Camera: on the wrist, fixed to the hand. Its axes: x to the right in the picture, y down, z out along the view.
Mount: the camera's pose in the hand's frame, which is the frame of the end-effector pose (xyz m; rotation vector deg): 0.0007 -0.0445 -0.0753 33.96 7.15 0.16
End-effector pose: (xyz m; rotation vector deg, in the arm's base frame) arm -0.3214 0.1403 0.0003 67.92 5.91 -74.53
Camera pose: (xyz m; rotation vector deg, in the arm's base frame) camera -0.3153 0.2017 -0.0617 101.26 -11.98 -74.10
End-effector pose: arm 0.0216 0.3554 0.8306 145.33 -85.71 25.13
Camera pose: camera 0.0482 0.3980 0.9022 -136.60 71.43 -56.08
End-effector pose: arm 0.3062 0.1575 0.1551 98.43 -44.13 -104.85
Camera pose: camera 0.3819 0.1841 0.1203 123.48 -77.69 -89.47
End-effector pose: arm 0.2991 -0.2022 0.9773 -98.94 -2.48 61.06
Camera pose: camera 0.3693 -0.2384 1.0149 -71.46 18.56 49.14
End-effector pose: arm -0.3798 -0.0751 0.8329 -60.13 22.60 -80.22
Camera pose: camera -0.4647 -0.0957 0.8285 -27.43 3.16 -83.55
